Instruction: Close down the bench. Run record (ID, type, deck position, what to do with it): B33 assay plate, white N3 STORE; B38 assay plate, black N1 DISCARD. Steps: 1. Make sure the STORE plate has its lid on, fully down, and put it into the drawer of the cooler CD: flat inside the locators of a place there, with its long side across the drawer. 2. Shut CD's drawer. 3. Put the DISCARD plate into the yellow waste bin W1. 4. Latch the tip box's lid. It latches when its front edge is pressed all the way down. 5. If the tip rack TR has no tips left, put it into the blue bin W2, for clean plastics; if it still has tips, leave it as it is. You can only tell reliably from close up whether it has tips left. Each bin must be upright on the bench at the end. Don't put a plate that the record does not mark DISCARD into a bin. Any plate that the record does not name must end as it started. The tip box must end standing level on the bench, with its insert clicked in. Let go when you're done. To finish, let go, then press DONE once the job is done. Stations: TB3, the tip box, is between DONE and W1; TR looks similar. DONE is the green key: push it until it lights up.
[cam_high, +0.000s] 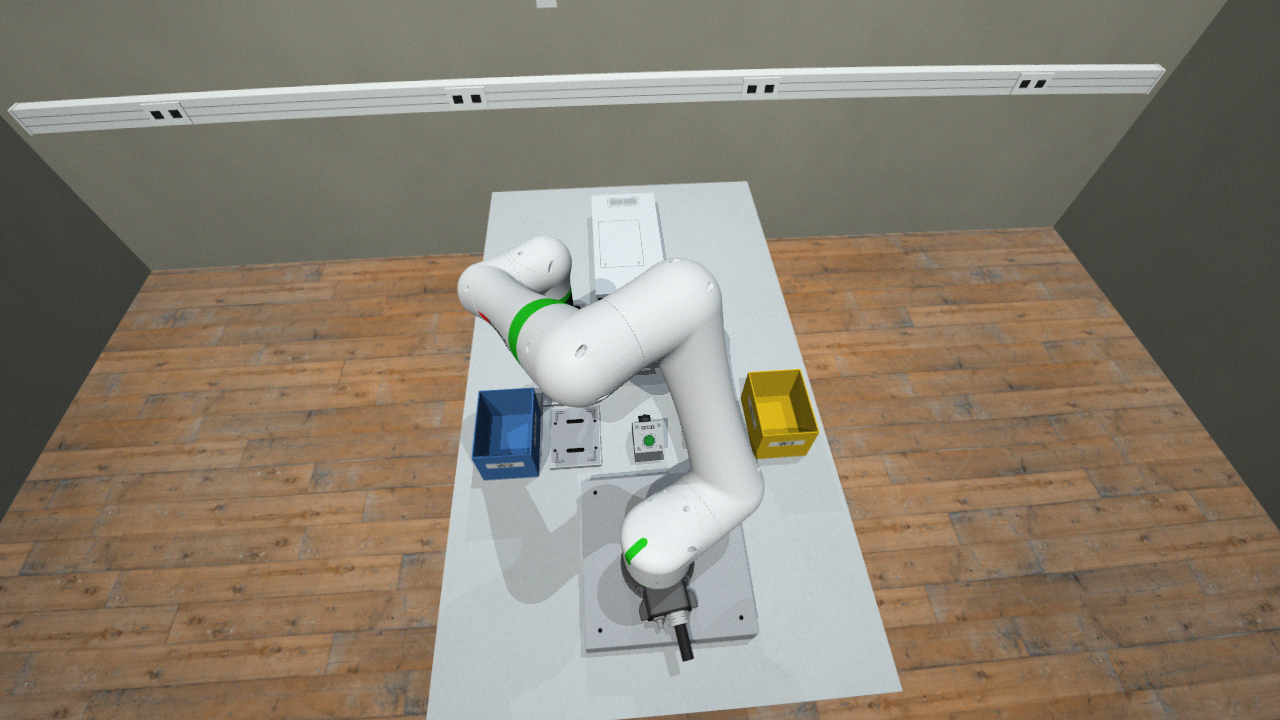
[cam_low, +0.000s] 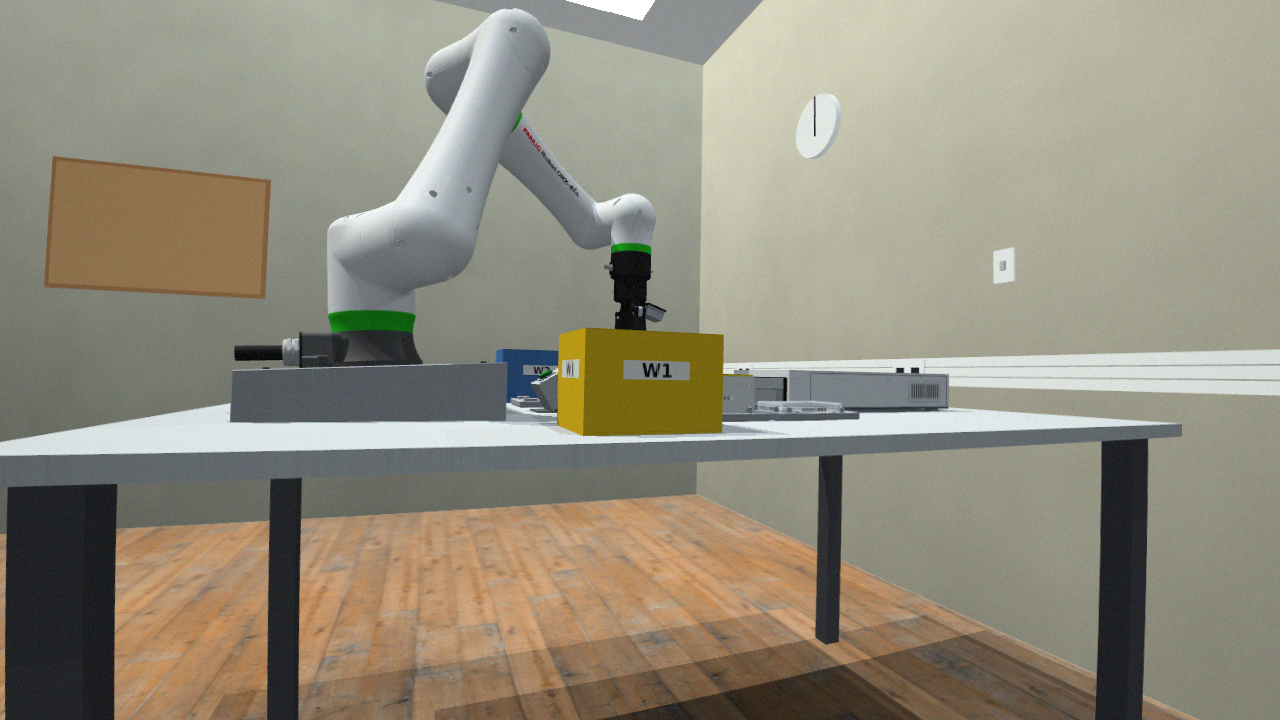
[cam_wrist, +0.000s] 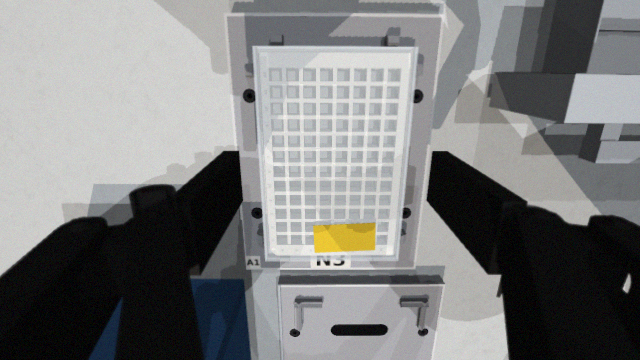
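Right now the clear plate lid is 4 cm below my hand. From my hand the other things lie so: N1 label (10 cm ahead, 2 cm to the right, 6 cm below); then grey N3 nest (6 cm below); then white plate (5 cm below).
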